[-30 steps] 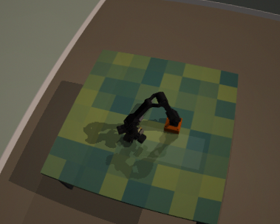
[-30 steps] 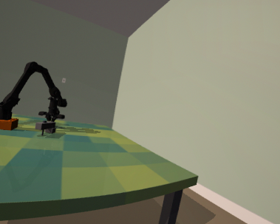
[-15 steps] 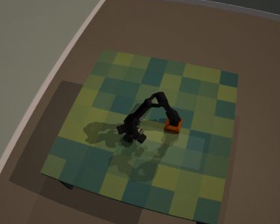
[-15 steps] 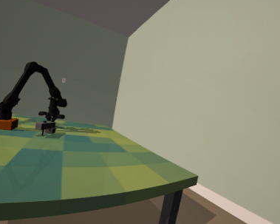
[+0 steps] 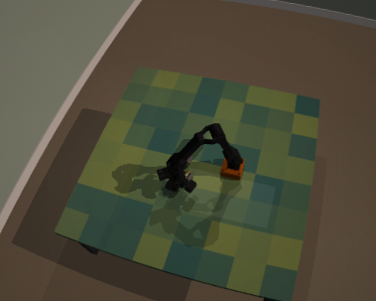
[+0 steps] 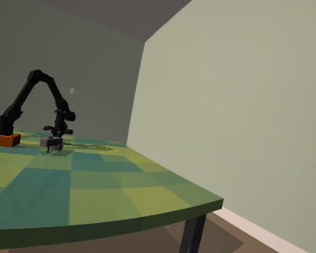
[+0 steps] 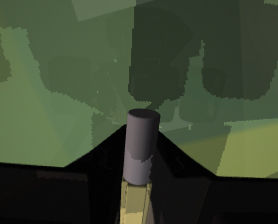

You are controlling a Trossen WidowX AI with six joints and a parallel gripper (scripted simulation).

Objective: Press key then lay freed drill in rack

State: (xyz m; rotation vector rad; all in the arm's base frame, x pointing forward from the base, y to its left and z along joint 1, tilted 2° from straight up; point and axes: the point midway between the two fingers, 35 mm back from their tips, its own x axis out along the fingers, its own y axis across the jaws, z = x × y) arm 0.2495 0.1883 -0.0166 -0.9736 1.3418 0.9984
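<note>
The small yellow key lies 40 mm to the right of my gripper tip, 40 mm above it and 10 mm behind it. Round my gripper tip: long grey bar: 230 mm to the right, 40 mm above; small grey rack: 50 mm to the right, 20 mm behind, 10 mm above.
</note>
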